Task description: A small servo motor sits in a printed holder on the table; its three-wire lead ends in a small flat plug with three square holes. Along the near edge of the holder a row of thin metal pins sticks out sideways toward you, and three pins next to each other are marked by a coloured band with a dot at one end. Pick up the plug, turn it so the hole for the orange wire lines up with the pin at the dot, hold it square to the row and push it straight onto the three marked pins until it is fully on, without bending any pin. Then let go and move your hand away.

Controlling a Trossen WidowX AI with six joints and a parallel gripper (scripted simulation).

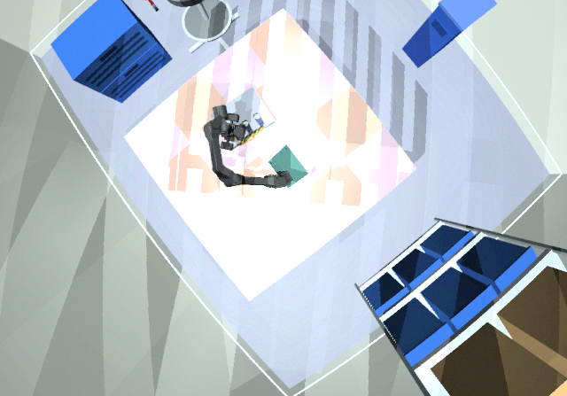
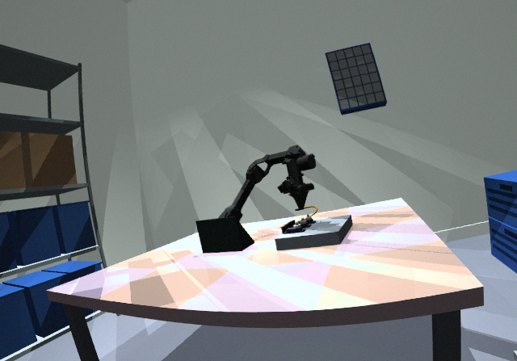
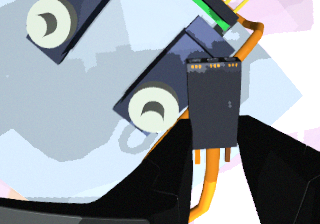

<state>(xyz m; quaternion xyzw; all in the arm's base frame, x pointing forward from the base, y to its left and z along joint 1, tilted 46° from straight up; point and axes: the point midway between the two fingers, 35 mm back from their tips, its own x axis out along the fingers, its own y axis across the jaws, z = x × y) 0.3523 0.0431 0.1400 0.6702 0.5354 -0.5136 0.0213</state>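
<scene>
My gripper tip is now 14 cm to the left of the red band, 4 cm above it and 3 cm past it. From my gripper tip the other things lie so: grey holder: 13 cm ahead, 9 cm below, 8 cm to the right; white dot: 13 cm to the right, 4 cm below, 3 cm behind.
</scene>
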